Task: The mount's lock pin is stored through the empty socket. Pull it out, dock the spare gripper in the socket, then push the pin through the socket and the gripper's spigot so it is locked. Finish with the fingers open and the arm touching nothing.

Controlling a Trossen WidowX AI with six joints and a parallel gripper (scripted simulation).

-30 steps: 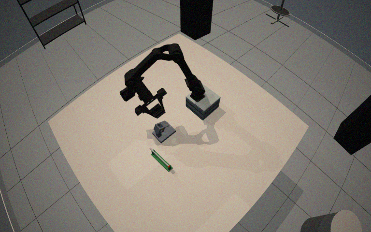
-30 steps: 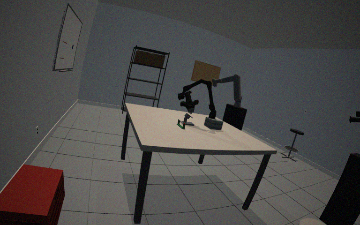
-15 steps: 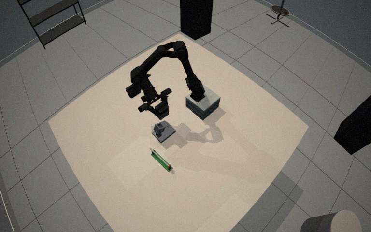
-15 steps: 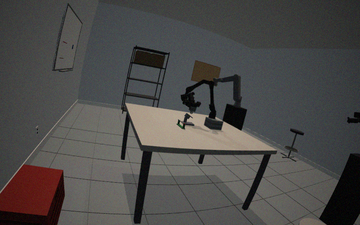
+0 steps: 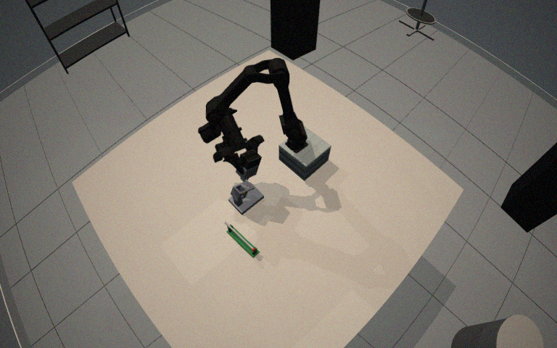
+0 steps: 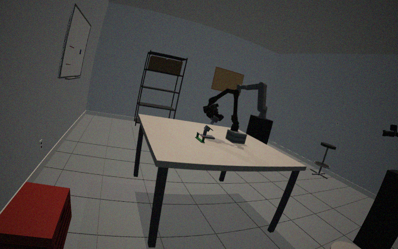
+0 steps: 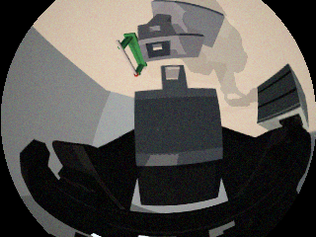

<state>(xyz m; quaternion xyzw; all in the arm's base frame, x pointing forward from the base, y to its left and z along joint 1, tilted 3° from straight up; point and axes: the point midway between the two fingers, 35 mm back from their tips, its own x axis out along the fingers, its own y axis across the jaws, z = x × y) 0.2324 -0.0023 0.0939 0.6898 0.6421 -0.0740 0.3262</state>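
My gripper tip is now 150 mm short of the green bracket, 120 mm to the right of it and 150 mm above it. Round my gripper tip: grey mount (40 mm ahead, 10 mm to the right, 130 mm below); spare gripper (10 mm to the right).
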